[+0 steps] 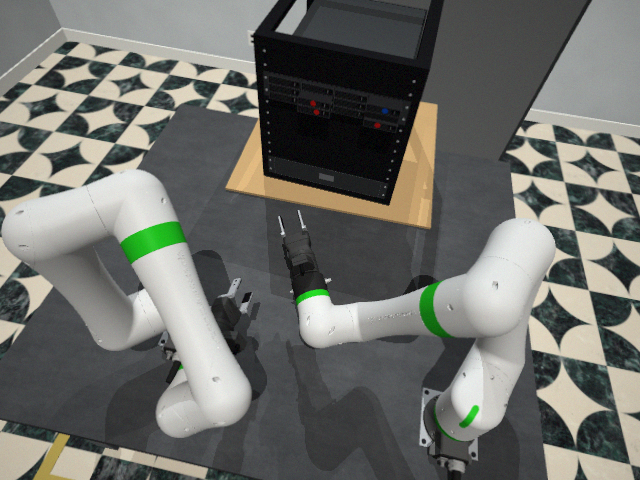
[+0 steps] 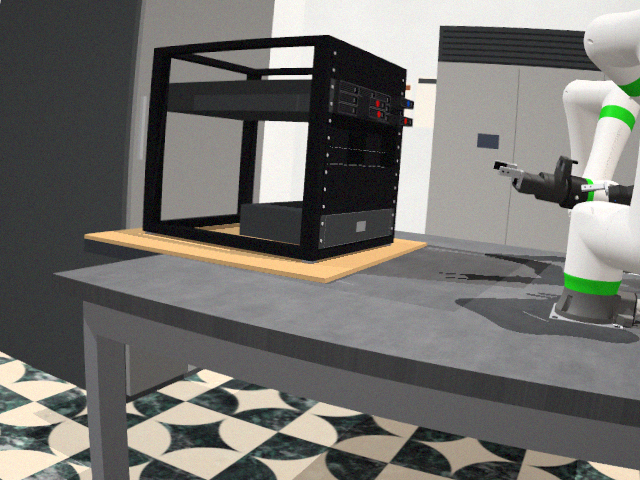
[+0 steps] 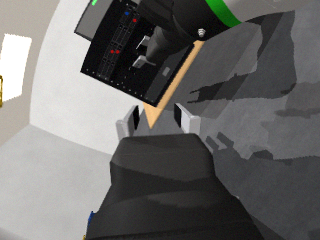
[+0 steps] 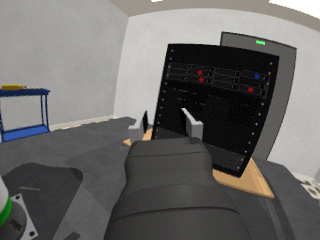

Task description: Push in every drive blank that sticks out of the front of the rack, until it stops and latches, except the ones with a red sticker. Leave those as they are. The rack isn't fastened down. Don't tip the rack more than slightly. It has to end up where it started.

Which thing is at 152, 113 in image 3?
A wooden board.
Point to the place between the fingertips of the right gripper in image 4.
163, 116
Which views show the right gripper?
Image 1, image 2, image 3 and image 4: all of them.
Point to a wooden board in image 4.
At 252, 181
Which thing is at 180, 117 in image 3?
The left gripper.
